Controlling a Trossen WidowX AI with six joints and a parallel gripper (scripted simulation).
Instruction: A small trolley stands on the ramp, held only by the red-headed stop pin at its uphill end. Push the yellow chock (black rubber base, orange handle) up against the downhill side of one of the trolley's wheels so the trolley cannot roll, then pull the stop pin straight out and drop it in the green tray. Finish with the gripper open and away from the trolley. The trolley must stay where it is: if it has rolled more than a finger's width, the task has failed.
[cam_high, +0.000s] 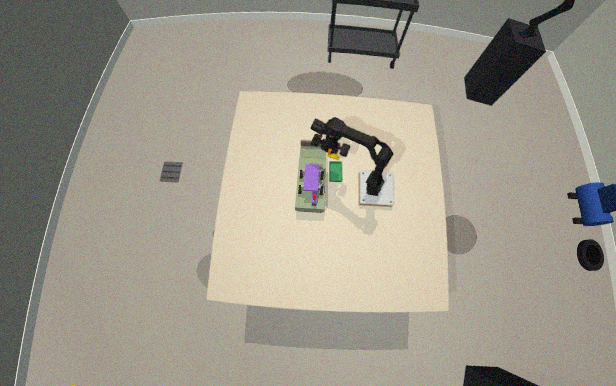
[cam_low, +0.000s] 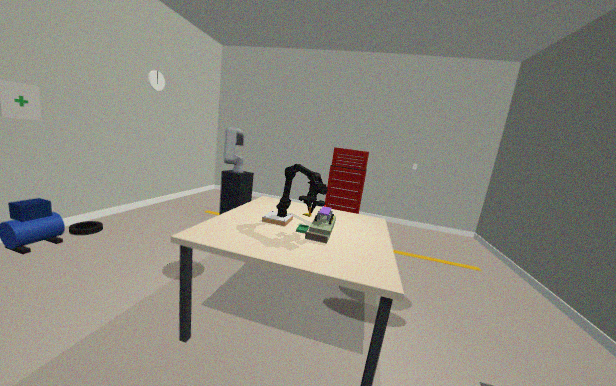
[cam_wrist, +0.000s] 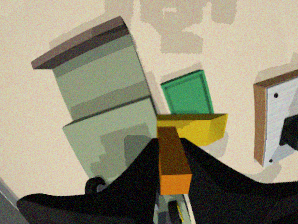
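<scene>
My gripper tip is now 20 mm past the yellow chock and 10 mm above it. Round my gripper tip: dark stop block 120 mm below, 100 mm to the right, 100 mm ahead; purple trolley 160 mm to the left, 70 mm ahead, 50 mm below; green tray 160 mm below, 50 mm behind, 40 mm to the left.
</scene>
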